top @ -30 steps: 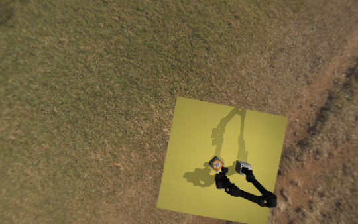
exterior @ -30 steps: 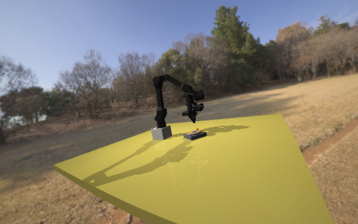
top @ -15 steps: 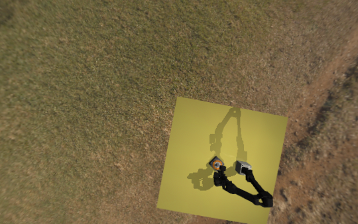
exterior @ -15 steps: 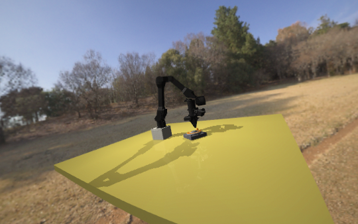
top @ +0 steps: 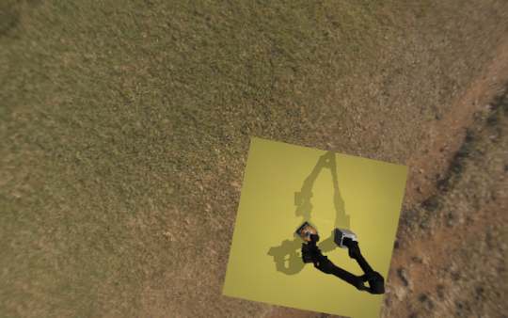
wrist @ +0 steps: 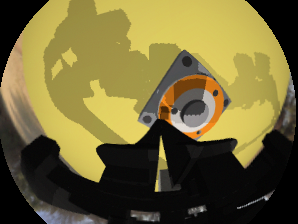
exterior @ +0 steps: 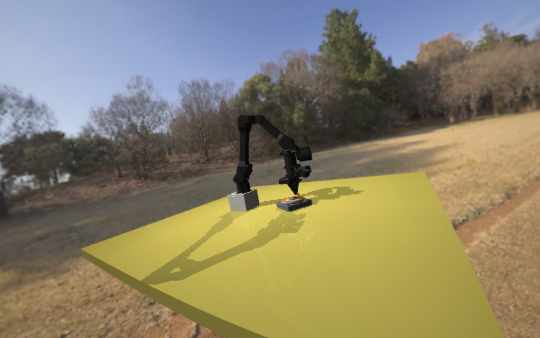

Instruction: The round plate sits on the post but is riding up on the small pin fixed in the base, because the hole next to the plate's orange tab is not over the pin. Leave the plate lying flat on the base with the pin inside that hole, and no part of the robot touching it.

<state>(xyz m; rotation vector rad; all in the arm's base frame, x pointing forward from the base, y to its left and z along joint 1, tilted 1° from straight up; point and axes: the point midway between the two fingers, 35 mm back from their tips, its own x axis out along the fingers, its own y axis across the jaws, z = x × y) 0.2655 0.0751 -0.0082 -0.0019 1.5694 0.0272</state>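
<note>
Now: gripper tip 5 cm to the left of the base, 2 cm above it and 1 cm short of it.
</note>
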